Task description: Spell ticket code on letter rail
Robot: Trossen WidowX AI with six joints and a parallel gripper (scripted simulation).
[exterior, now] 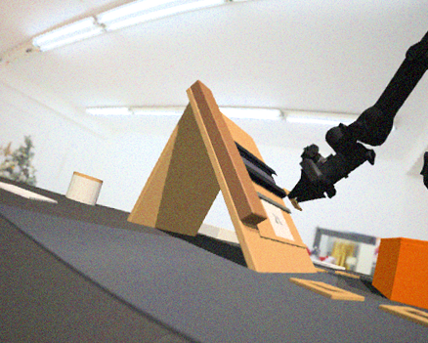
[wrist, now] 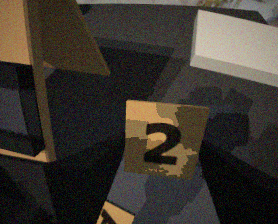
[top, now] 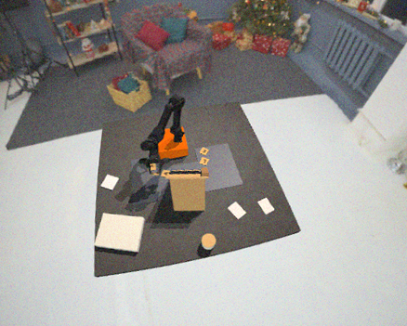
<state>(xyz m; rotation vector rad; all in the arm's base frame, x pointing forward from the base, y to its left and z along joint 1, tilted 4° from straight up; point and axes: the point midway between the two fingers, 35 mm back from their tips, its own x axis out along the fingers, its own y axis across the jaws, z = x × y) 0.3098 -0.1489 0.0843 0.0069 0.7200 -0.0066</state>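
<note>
My gripper tip is 190 mm to the right of the white ticket, 70 mm above it and 50 mm past it. Also, from my gripper tip: small cylinder (420 mm ahead, 310 mm to the left, 120 mm below).
</note>
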